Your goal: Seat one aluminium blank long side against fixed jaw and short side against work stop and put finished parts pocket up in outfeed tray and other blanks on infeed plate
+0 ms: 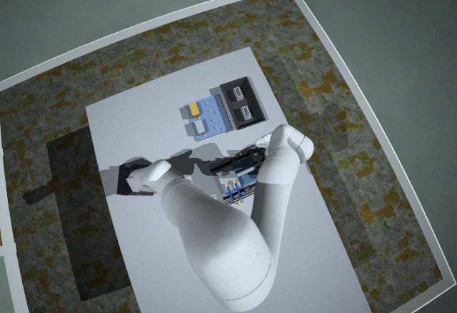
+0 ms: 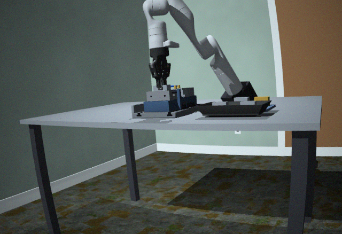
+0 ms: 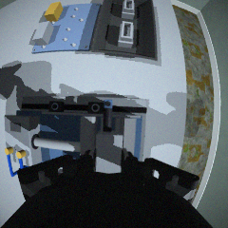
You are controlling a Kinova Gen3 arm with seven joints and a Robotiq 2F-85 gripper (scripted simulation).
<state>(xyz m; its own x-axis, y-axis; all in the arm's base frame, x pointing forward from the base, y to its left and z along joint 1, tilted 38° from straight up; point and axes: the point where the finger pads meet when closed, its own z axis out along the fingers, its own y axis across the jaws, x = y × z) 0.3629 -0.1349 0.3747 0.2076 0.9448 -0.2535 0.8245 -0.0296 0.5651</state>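
The vise is 70 mm behind my hand, 20 mm to the left of it and 80 mm below it. The rest, counted from my hand: brass blank 90 mm behind, 390 mm to the left, 100 mm below.
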